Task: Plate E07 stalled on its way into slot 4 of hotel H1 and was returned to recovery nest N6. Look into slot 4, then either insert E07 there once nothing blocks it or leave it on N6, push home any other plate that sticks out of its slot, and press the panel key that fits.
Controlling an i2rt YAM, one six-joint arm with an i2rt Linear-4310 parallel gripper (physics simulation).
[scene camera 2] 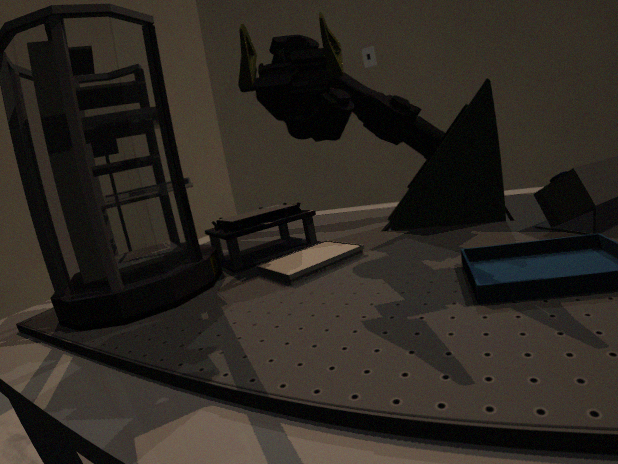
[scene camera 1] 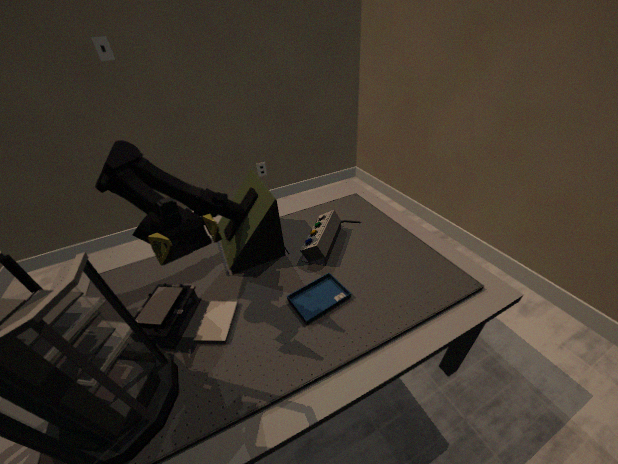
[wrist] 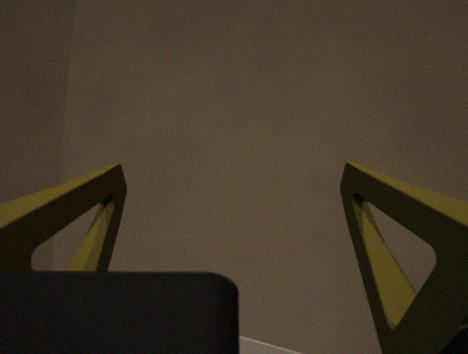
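Pixels of known places: gripper, fingertip midpoint: (scene camera 2: pixel 280 19) (scene camera 1: pixel 194 232) (wrist: pixel 233 175); arm's base, link origin: (scene camera 2: pixel 440 149) (scene camera 1: pixel 241 214).
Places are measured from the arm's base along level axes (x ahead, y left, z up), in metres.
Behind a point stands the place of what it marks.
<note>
My gripper (scene camera 1: pixel 185 240) {x 0.345, y -0.136, z 0.193 m} (scene camera 2: pixel 282 22) {x 0.345, y -0.136, z 0.193 m} (wrist: pixel 233 175) {x 0.345, y -0.136, z 0.193 m} is open and empty, raised high above the table; the wrist view faces bare wall between its fingers. A dark plate (scene camera 1: pixel 161 305) {x 0.250, y -0.293, z -0.050 m} (scene camera 2: pixel 260 214) {x 0.273, y -0.270, z -0.050 m} lies on a black raised nest (scene camera 2: pixel 310 230) {x 0.215, y -0.216, z -0.096 m}; no label is readable. The dark hotel frame (scene camera 1: pixel 125 312) {x 0.407, y -0.295, z 0.111 m} (scene camera 2: pixel 169 140) {x 0.404, y -0.295, z 0.080 m} stands beyond the nest, with several levels inside. In scene camera 2, a thin pale edge (scene camera 2: pixel 187 183) {x 0.364, y -0.321, z 0.022 m} sticks out past a post; its slot is unclear. Slot 4's inside cannot be made out. The key panel (scene camera 1: pixel 326 243) {x 0.225, y 0.223, z -0.069 m} (scene camera 2: pixel 565 200) {x 0.240, y 0.166, z -0.082 m} has white, green, yellow and blue keys.
A pale flat slab (scene camera 1: pixel 217 320) {x 0.319, y -0.172, z -0.111 m} (scene camera 2: pixel 312 260) {x 0.335, y -0.159, z -0.111 m} lies beside the nest. A blue tray (scene camera 1: pixel 315 300) {x 0.380, y 0.099, z -0.122 m} (scene camera 2: pixel 545 270) {x 0.376, y 0.110, z -0.122 m} with a small pale label lies between the slab and the panel. The arm is mounted on a large wedge (scene camera 1: pixel 262 225) {x 0.142, y 0.040, z 0.024 m} (scene camera 2: pixel 460 175) {x 0.142, y 0.034, z -0.044 m} behind the tray.
</note>
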